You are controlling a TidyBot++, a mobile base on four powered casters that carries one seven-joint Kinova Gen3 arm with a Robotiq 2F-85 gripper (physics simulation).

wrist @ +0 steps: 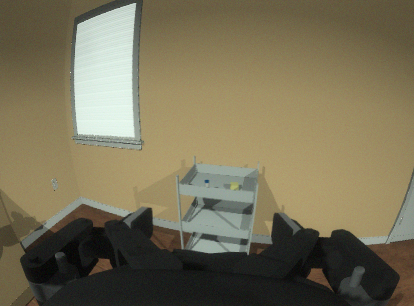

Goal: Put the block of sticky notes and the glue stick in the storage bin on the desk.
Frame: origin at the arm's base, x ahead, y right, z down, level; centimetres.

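Where they show: gripper, fingertip midpoint: (211, 224).
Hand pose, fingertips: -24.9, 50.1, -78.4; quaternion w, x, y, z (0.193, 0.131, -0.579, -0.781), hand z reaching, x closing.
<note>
Things, the pixels of their top centre, and the offset from my fingertips, as dx, dy, dz. "*": a spot on its surface instead. Level surfaces: height alone.
- small yellow block, middle of its top: (234, 183) -55.8, +86.8, +48.1
- small white item with a blue top, middle of its top: (206, 180) -38.2, +87.5, +42.7
- window, surface spot: (105, 75) * +16.0, +182.4, -20.9
- Wooden floor, its level: dz +118.1
A small yellow block (234, 186), which looks like the sticky notes, lies on the top tray of a light grey cart at the wall, toward the right of that tray. A small white item with a blue top (207, 183), which looks like the glue stick, stands on the same tray to the left of it. My gripper (211, 224) is open, with its fingers wide apart and nothing between them. It is well away from the cart, which shows beyond and between the fingers. The desk and the storage bin do not show in this view.
The three-tier cart (216, 191) stands against the tan wall (310, 125). A window (105, 75) is on the wall at the upper left. Part of a grey door (404, 220) shows at the right edge. Wooden floor (165, 237) runs along the baseboard.
</note>
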